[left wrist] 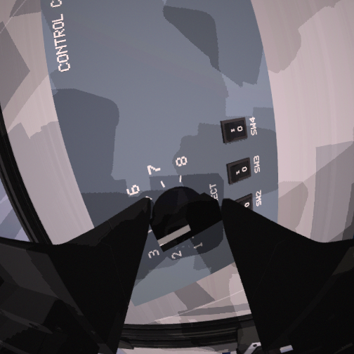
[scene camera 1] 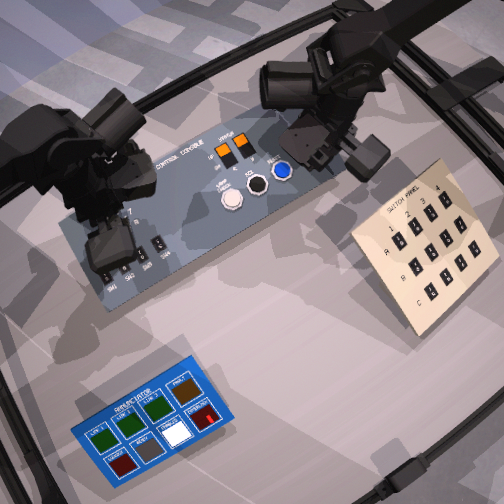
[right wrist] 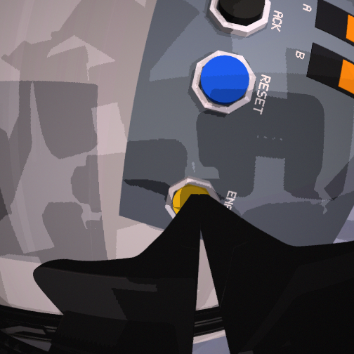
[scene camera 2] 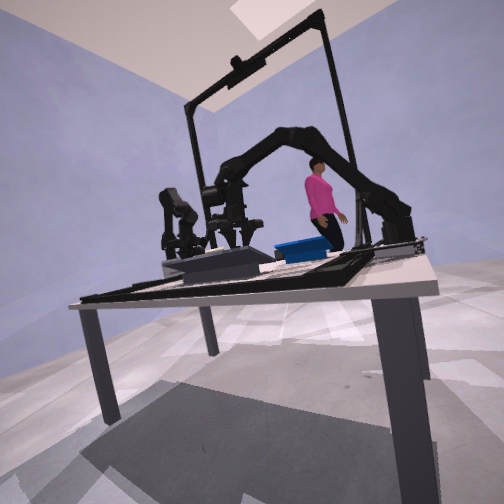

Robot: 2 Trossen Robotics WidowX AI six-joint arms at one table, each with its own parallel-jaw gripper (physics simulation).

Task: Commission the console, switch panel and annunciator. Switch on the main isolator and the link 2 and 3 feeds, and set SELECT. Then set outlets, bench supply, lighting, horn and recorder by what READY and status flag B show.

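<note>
The grey console point(scene camera 1: 200, 225) point(left wrist: 150, 100) point(right wrist: 165, 110) has a black SELECT knob point(left wrist: 176, 212), whose white line points low left in the left wrist view; the exact number is hidden. My left gripper point(left wrist: 186, 204) point(scene camera 2: 237, 244) is shut on this knob, one finger on each side. SW4 point(left wrist: 234, 130) and SW3 point(left wrist: 239, 170) show beside it. My right gripper point(right wrist: 197, 199) is shut and empty, its tips over the yellow button point(right wrist: 181, 201). Flags A point(scene camera 1: 226, 155) and B point(scene camera 1: 244, 145) show orange upper halves. The annunciator point(scene camera 1: 222, 407) has a grey READY tile point(scene camera 1: 148, 449) and a bright white tile point(scene camera 1: 176, 433).
The cream switch panel point(scene camera 1: 367, 235) stands at the right in scene camera 1, with rows A to C. Blue RESET point(scene camera 1: 282, 170) point(right wrist: 224, 79), black ACK point(scene camera 1: 257, 184) and the white lamp-check button point(scene camera 1: 232, 199) lie on the console between the arms. A person point(scene camera 2: 322, 195) stands behind the table.
</note>
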